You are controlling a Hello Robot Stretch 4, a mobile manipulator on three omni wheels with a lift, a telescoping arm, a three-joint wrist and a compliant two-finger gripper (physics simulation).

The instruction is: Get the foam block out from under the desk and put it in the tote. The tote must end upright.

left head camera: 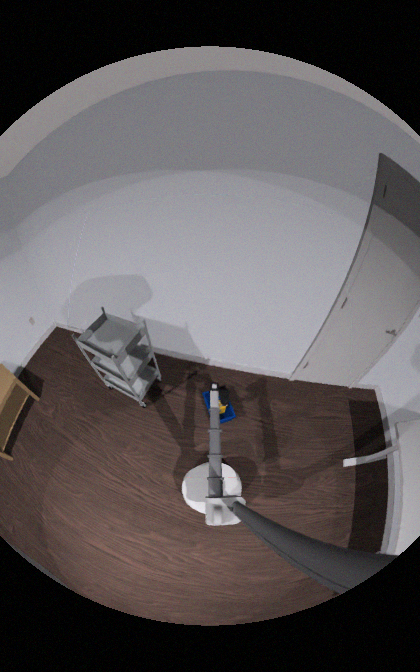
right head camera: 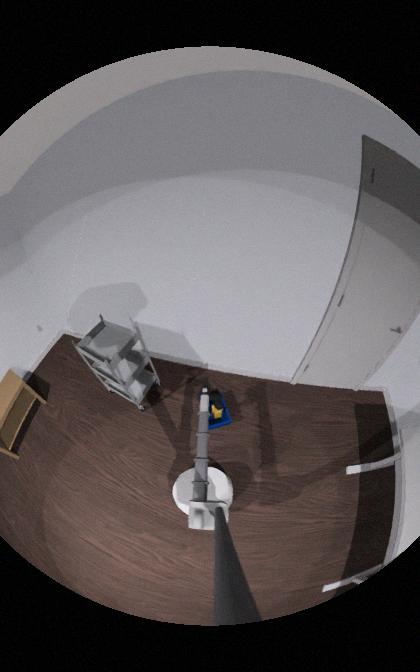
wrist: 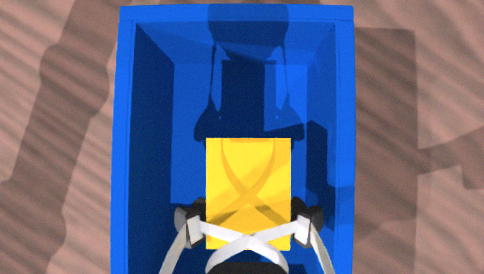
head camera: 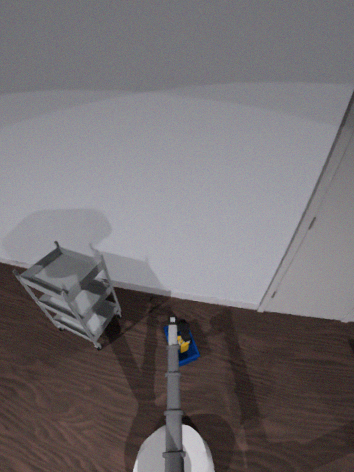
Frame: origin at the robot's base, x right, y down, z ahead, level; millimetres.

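Seen in the pictures: gripper, fingertip midpoint: [left head camera: 220, 408] [wrist: 248, 213] [head camera: 183, 346].
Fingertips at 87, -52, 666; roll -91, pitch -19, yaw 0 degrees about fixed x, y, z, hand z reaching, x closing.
Offsets run from my fingertips to a thing's top centre, as dx, dy, dz. "spot": to the spot under its first point.
The yellow foam block {-8, -51, +26} [head camera: 183, 345] [left head camera: 222, 408] [right head camera: 216, 411] [wrist: 248, 170] is between the two fingers of my gripper [wrist: 248, 213], which is shut on it. In the wrist view the block lies within the outline of the blue tote's walls. The tote {-24, -40, +27} [head camera: 192, 358] [left head camera: 229, 416] [right head camera: 225, 420] [wrist: 124, 125] stands upright on the floor, open side up. Its near end is cut off in the wrist view. The block's underside is hidden, so I cannot tell how far above the tote's bottom it is.
A grey three-shelf cart {spot: -926, -581, +130} [head camera: 44, 286] [left head camera: 97, 347] stands left of the tote, near the back wall. A door [head camera: 320, 250] is at the right. Wooden furniture [left head camera: 12, 410] stands at the far left. White bars [left head camera: 370, 457] [right head camera: 372, 465] stick out over the floor at the right.
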